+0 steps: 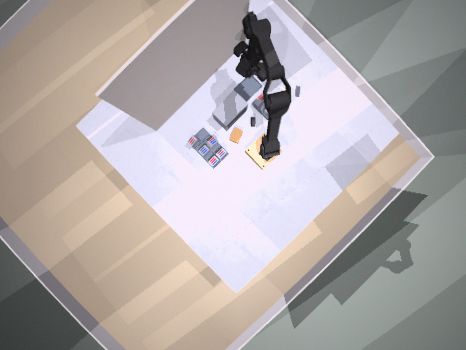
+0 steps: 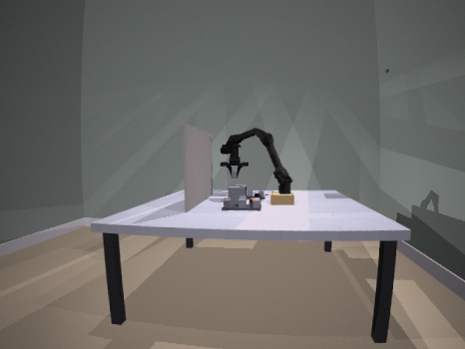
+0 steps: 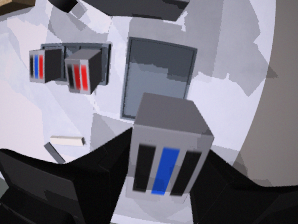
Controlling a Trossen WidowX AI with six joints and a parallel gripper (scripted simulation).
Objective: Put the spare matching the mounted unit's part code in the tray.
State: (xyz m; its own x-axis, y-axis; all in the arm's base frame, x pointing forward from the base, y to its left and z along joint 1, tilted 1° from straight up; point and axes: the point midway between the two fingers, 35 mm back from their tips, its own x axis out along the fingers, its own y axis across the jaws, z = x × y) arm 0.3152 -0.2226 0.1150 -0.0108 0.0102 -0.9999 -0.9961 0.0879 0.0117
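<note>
Now: the grey tray 14 cm below my gripper tip. The rest, counted from my gripper tip: grey piece: 22 cm behind, 17 cm to the right, 14 cm below; rack: 40 cm to the left, 14 cm below, 6 cm behind; dark panel: 20 cm ahead, 17 cm to the left, 8 cm above.
</note>
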